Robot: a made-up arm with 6 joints. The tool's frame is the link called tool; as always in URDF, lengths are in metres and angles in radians. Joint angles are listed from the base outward.
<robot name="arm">
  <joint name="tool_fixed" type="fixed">
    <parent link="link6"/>
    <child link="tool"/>
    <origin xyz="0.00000 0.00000 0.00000" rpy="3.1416 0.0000 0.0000"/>
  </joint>
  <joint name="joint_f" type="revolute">
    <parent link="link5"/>
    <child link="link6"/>
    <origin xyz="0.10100 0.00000 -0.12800"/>
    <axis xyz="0 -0.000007 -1"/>
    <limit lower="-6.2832" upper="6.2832"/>
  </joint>
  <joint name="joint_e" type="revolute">
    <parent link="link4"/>
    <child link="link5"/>
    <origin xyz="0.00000 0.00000 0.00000"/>
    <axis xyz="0 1 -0.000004"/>
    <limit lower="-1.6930" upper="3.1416"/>
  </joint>
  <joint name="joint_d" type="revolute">
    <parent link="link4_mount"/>
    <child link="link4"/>
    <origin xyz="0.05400 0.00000 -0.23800"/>
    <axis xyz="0 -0.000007 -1"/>
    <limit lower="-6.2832" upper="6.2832"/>
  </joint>
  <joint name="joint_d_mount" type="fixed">
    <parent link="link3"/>
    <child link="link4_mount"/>
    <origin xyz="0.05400 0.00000 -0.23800"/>
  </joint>
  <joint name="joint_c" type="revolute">
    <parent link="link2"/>
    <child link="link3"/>
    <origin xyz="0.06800 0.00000 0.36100"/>
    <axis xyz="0 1 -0.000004"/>
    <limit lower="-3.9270" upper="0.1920"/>
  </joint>
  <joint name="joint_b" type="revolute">
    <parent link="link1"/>
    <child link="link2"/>
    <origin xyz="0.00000 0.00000 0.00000"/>
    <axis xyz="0 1 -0.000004"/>
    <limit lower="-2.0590" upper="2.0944"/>
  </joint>
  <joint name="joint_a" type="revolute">
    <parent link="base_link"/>
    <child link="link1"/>
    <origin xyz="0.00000 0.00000 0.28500"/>
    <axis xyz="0 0 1"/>
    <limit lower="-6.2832" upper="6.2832"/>
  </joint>
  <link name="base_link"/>
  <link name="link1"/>
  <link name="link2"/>
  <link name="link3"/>
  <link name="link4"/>
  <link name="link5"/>
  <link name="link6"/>
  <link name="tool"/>
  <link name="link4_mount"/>
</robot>
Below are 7 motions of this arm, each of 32 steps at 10 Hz.
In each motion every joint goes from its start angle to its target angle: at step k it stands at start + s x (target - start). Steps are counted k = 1, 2, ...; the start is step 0. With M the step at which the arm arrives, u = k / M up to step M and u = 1 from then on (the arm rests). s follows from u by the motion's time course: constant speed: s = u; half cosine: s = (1 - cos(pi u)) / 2; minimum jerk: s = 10 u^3 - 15 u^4 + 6 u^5.
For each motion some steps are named. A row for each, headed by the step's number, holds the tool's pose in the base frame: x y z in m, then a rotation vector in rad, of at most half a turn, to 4 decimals.
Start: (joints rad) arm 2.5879 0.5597 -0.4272 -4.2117 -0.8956 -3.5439
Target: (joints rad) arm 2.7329 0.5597 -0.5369 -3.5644 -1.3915 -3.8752
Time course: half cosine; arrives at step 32
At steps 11, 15, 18, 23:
11: -0.1198 0.2134 0.1007 -0.9110 1.8387 -0.1507
15: -0.1307 0.1960 0.1158 -0.8378 1.7824 -0.2298
18: -0.1408 0.1815 0.1272 -0.7833 1.7406 -0.3014
23: -0.1585 0.1591 0.1433 -0.7070 1.6816 -0.4229

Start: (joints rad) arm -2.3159 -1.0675 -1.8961 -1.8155 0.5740 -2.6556
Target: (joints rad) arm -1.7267 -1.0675 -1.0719 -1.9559 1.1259 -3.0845
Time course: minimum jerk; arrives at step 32
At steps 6, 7, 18, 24, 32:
6: 0.1708 0.1801 1.1650 -0.7241 0.2704 2.4804
7: 0.1584 0.1743 1.1644 -0.7486 0.2497 2.4693
18: -0.0440 -0.0088 1.0861 -1.0654 -0.2885 2.1527
24: -0.0867 -0.1179 1.0036 -1.0578 -0.5705 1.9591
32: -0.0921 -0.1558 0.9676 -1.0282 -0.6654 1.8867

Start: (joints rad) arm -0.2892 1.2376 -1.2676 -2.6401 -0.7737 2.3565
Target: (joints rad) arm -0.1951 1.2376 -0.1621 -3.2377 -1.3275 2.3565
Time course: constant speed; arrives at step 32
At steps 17, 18, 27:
17: 0.0879 0.0089 -0.0159 -1.7494 -0.2533 1.5844
18: 0.0769 0.0086 -0.0037 -1.6932 -0.2642 1.6260
27: 0.0036 -0.0012 0.1134 -1.1497 -0.3436 1.9355

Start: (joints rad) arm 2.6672 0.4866 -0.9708 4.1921 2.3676 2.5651
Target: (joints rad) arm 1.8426 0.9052 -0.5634 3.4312 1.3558 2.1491
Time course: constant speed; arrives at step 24
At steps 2, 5, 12, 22, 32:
2: -0.4510 0.4310 0.2151 -0.6615 -0.4882 -1.8956
5: -0.4054 0.4642 0.1500 -0.6332 -0.7363 -1.9423
12: -0.2734 0.4842 -0.0001 -0.6084 -1.3736 -1.9568
22: -0.0854 0.3589 -0.1631 -0.6549 -2.3181 -1.5763
32: -0.0573 0.3156 -0.1822 -0.6691 -2.4849 -1.4264

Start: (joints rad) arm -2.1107 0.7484 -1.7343 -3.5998 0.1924 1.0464
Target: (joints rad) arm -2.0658 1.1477 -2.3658 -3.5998 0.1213 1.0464
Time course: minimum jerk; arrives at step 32
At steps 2, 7, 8, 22, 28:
2: -0.4581 -0.7003 0.1947 2.0315 0.5089 -0.8773
7: -0.4615 -0.7106 0.1948 2.0197 0.5089 -0.8849
8: -0.4628 -0.7148 0.1948 2.0147 0.5090 -0.8882
22: -0.4815 -0.7987 0.1907 1.8945 0.5048 -0.9597
28: -0.4822 -0.8129 0.1889 1.8667 0.5026 -0.9747

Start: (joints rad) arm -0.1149 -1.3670 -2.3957 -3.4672 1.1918 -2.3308
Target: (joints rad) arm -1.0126 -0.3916 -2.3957 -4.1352 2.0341 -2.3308
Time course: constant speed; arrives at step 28
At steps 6, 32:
6: -0.6805 0.2660 0.9611 -1.7844 1.5023 1.9601
32: 0.0704 0.1398 1.1898 -0.1386 2.1664 1.5548

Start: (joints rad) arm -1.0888 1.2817 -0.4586 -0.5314 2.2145 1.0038
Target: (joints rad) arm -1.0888 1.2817 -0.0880 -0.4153 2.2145 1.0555
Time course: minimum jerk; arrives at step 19
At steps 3, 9, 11, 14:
3: -0.0784 -0.0272 0.0247 0.5726 0.1803 -2.8265
9: -0.0925 0.0148 0.0901 0.4540 0.3592 -2.8708
11: -0.0973 0.0309 0.1225 0.3959 0.4432 -2.8844
14: -0.1014 0.0475 0.1634 0.3230 0.5459 -2.8949

